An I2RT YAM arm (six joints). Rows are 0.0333 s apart.
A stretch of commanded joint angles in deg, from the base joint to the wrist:
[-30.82, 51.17, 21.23, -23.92, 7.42, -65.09]
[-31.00, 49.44, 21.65, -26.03, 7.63, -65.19]
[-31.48, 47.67, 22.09, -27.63, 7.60, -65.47]
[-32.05, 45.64, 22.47, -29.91, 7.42, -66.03]
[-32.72, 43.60, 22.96, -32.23, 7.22, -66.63]
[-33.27, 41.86, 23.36, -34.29, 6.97, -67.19]
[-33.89, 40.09, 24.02, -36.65, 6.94, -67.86]
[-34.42, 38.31, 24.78, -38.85, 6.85, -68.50]
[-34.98, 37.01, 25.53, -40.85, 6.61, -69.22]
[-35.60, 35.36, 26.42, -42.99, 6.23, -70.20]
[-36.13, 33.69, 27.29, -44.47, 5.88, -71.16]
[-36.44, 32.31, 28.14, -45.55, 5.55, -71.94]
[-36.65, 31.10, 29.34, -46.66, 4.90, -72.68]
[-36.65, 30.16, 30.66, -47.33, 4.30, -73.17]
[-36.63, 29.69, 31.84, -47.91, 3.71, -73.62]
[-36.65, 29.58, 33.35, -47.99, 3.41, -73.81]
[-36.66, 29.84, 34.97, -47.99, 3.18, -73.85]
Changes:
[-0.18, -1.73, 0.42, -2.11, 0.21, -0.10]
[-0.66, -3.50, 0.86, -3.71, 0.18, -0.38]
[-1.23, -5.53, 1.24, -5.99, 0.00, -0.94]
[-1.90, -7.57, 1.73, -8.31, -0.20, -1.54]
[-2.45, -9.31, 2.13, -10.37, -0.45, -2.10]
[-3.07, -11.08, 2.79, -12.73, -0.48, -2.77]
[-3.60, -12.86, 3.55, -14.93, -0.57, -3.41]
[-4.16, -14.16, 4.30, -16.93, -0.81, -4.13]
[-4.78, -15.81, 5.19, -19.07, -1.19, -5.11]
[-5.31, -17.48, 6.06, -20.55, -1.54, -6.07]
[-5.62, -18.86, 6.91, -21.63, -1.87, -6.85]
[-5.83, -20.07, 8.11, -22.74, -2.52, -7.59]
[-5.83, -21.01, 9.43, -23.41, -3.12, -8.08]
[-5.81, -21.48, 10.61, -23.99, -3.71, -8.53]
[-5.83, -21.59, 12.12, -24.07, -4.01, -8.72]
[-5.84, -21.33, 13.74, -24.07, -4.24, -8.76]

